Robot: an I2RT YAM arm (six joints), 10 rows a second.
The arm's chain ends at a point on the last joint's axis. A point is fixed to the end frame.
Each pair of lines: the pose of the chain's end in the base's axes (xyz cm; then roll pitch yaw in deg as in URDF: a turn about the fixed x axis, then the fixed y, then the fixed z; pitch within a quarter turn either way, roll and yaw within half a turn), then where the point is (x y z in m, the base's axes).
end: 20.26 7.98 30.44 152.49 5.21 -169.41
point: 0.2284 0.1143 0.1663
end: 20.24 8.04 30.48 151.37 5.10 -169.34
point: 0.2273 0.1175 0.1672
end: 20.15 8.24 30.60 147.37 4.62 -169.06
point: 0.2231 0.1289 0.1707
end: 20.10 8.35 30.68 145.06 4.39 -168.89
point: 0.2207 0.1353 0.1732
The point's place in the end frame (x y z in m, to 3 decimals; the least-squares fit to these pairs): -0.019 -0.039 0.138
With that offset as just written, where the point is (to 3 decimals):
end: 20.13 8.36 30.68 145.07 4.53 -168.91
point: 0.221 0.135 0.173
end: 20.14 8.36 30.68 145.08 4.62 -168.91
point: 0.222 0.135 0.173
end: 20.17 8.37 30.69 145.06 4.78 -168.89
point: 0.222 0.136 0.173
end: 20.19 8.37 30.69 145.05 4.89 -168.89
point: 0.223 0.136 0.174
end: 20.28 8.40 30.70 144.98 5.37 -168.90
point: 0.225 0.136 0.174
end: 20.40 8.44 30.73 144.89 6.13 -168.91
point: 0.228 0.137 0.175
